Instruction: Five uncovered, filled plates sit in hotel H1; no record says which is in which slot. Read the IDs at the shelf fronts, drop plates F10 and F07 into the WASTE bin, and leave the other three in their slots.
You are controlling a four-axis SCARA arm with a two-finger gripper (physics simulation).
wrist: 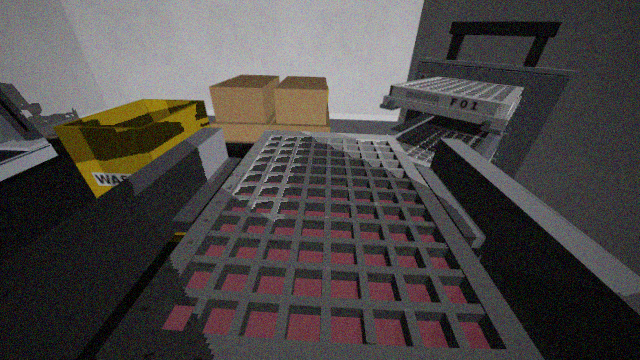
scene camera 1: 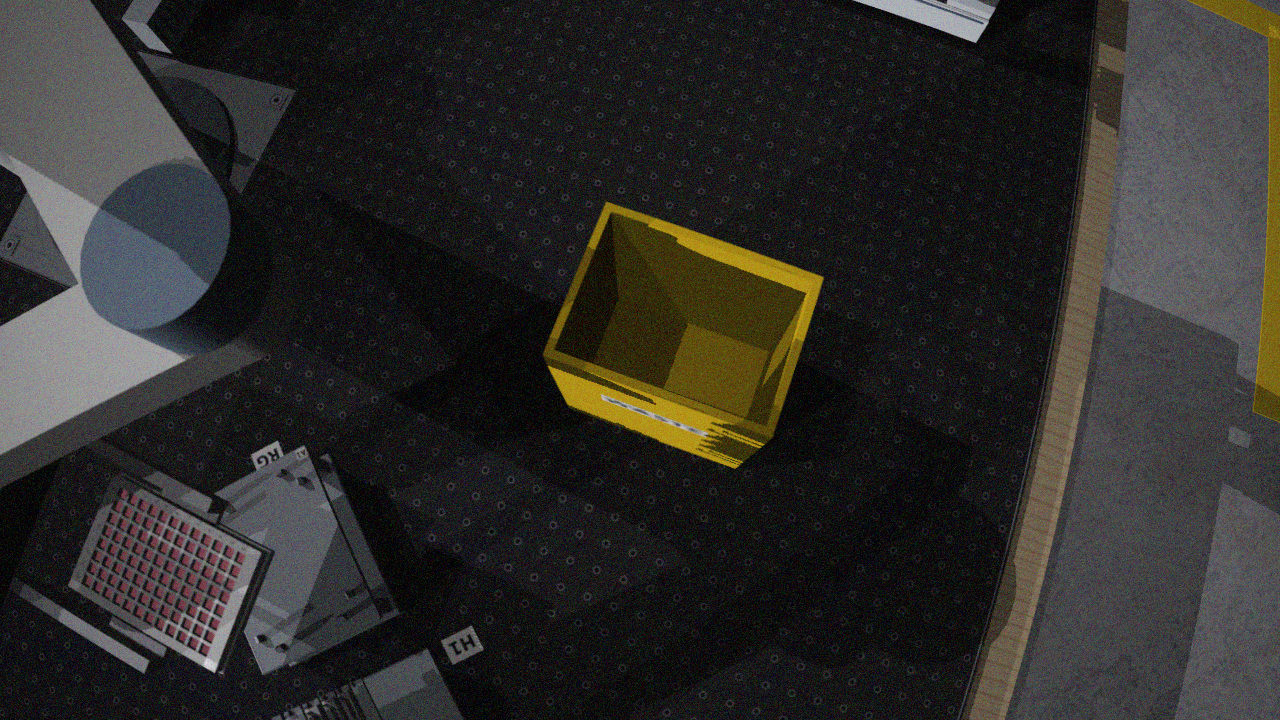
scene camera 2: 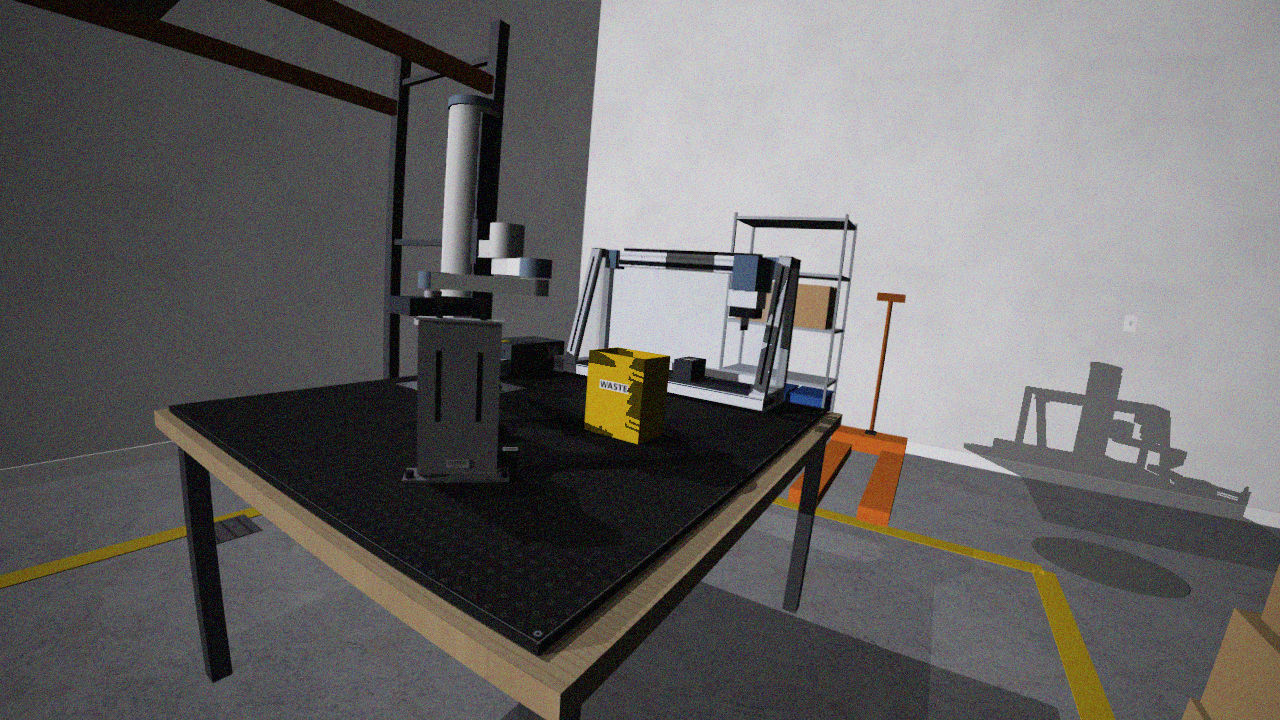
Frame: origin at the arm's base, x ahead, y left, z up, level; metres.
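Seen in the pictures: gripper, fingertip midpoint: [wrist: 329, 152] [scene camera 1: 186, 586].
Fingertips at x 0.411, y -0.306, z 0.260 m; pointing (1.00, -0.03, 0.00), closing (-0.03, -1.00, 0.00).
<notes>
Offsets run from my fingertips to a thing's top centre. "*": to the spot under its first point.
My gripper [scene camera 1: 170, 577] [wrist: 329, 152] is shut on a filled plate @[dx -0.024, dy +0.001, dz -0.004 m] [scene camera 1: 156, 573] [wrist: 320, 240] with pink wells, held level, with a finger along each long side. Its ID does not show. The yellow WASTE bin @[dx +0.235, dy +0.280, dz -0.048 m] [scene camera 1: 586, 385] [scene camera 2: 613, 416] [wrist: 87, 150] stands open, apart from the plate, at the left of the wrist view. Hotel H1 [scene camera 1: 416, 685] [scene camera 2: 459, 394] [wrist: 545, 95] is the grey tower, at the right of the wrist view. A plate @[* dx +0.071, dy -0.073, dz +0.014 m] [wrist: 425, 97] marked F01 sits in its upper part. A gridded surface shows dimly below it; any ID there is hidden.
A grey station @[dx -0.028, dy +0.006, dz -0.178 m] [scene camera 1: 290, 546] with an RG tag @[dx -0.105, dy +0.078, dz -0.247 m] [scene camera 1: 266, 456] lies partly under the held plate in scene camera 1. A gantry frame [scene camera 2: 778, 335] stands beyond the bin. Brown boxes [wrist: 244, 102] are in the wrist view's background.
</notes>
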